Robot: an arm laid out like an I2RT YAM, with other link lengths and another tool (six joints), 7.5 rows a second.
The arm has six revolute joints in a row. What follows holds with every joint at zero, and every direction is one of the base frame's.
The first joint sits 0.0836 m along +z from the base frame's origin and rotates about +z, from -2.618 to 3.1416 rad.
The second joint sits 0.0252 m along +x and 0.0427 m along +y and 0.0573 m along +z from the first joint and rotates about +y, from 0 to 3.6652 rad.
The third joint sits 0.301 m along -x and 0.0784 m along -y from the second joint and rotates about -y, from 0 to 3.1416 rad.
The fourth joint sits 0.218 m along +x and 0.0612 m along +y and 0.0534 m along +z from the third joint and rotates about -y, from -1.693 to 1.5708 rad.
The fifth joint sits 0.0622 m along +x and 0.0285 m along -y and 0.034 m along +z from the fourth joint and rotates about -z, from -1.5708 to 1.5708 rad.
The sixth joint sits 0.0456 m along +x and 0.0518 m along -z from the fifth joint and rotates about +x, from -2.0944 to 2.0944 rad.
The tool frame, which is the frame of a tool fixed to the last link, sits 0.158 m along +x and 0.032 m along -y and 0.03 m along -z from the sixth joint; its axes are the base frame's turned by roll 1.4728, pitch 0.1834 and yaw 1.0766 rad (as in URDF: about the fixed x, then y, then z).
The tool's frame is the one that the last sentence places.
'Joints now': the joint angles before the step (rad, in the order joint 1, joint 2, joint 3, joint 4, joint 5, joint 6). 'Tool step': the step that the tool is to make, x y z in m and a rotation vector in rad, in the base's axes. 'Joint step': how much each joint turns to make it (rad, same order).
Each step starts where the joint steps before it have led.
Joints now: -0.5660, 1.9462, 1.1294, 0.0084, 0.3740, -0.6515
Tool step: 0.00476, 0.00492, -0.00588, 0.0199, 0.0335, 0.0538
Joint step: 0.0016, 0.0066, 0.0067, -0.0245, -0.0348, -0.0416
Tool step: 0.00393, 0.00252, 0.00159, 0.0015, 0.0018, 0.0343
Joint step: 0.0003, -0.0081, -0.0038, 0.0018, -0.0232, -0.0263
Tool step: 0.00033, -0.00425, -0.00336, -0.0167, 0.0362, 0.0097
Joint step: -0.0004, 0.0218, 0.0136, -0.0034, 0.0180, -0.0316
